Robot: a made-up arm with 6 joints. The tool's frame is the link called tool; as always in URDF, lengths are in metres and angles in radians.
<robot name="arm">
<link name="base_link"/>
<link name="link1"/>
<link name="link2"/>
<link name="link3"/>
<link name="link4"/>
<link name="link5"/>
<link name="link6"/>
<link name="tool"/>
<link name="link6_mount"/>
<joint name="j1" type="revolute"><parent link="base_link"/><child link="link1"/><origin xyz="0 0 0.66" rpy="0 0 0"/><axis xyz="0 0 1"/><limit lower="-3.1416" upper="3.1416" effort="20" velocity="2.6"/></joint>
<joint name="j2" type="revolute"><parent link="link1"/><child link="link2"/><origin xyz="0.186 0 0" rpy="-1.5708 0 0"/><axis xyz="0 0 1"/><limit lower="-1.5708" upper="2.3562" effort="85" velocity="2.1"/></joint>
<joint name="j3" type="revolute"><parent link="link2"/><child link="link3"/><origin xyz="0 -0.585 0" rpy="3.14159 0 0"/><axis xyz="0 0 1"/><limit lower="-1.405" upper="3.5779" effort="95" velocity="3"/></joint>
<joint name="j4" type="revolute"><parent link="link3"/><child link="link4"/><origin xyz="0 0.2 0" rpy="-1.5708 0 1.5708"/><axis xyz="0 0 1"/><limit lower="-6.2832" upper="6.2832" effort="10" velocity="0.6"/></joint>
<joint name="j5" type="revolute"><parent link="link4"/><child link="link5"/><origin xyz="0 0 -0.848" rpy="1.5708 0 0"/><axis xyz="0 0 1"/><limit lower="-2.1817" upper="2.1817" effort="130" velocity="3"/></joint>
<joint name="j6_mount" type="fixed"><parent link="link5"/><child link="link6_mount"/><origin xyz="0 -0.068 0" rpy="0 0 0"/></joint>
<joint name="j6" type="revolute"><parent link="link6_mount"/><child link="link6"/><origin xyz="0 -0.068 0" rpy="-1.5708 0 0"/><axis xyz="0 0 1"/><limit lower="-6.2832" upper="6.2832" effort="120" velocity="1.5"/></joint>
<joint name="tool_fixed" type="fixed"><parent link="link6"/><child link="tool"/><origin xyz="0 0 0" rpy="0 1.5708 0"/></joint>
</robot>
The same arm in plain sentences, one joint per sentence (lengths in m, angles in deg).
The arm has six revolute joints in a row. What follows holds with every joint at zero, and every direction is one of the base frame's. The first joint lies 0.66 m along +z from the base frame's origin and rotates about +z, from -180 to 180 deg. The second joint lies 0.186 m along +x from the first joint and rotates about +y, from -90 to 135 deg. The third joint lies 0.585 m along +z from the second joint and rotates about -y, from -80.5 to 205 deg. The fourth joint lies 0.2 m along +z from the third joint and rotates about -x, from -360 to 360 deg. The fifth joint lies 0.848 m along +x from the fourth joint and rotates about -y, from -125 to 125 deg. The sixth joint lies 0.136 m along +x from the fifth joint and rotates about -x, from -360 to 360 deg. The tool frame, which is the frame that the pose is given for, lies at the same point as the sixth joint; its axes are the base frame's turned by roll 0, pitch 0 and yaw 0 deg (as in URDF: about the fixed x, then y, then z).
